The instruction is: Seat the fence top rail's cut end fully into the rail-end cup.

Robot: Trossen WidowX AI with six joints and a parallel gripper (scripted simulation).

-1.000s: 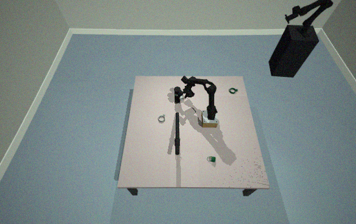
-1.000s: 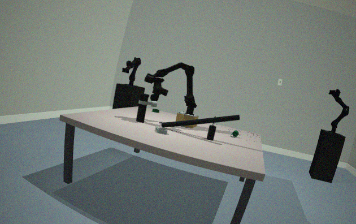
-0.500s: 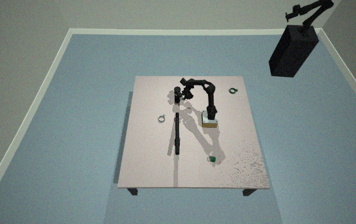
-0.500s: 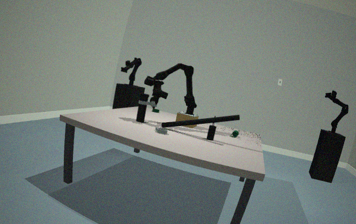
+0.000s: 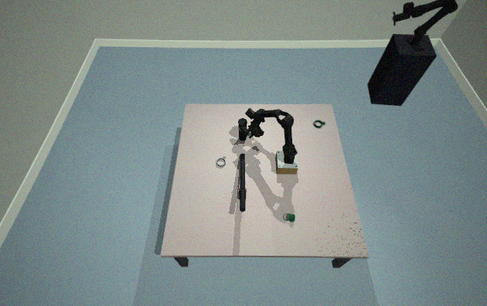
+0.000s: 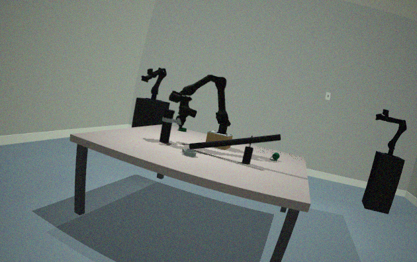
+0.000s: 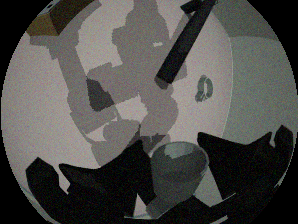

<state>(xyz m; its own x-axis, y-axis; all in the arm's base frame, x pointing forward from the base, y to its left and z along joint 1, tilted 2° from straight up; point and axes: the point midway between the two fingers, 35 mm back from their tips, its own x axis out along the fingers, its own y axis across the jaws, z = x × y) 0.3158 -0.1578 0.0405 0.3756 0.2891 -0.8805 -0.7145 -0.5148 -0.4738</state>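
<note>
Now: gripper tip 30 mm to the left of the rail-end cup and 30 mm below it. The rest, counted from my gripper tip: line post (20 mm behind, 440 mm to the left, 10 mm below); then green part (340 mm behind, 550 mm to the left, 100 mm below).
</note>
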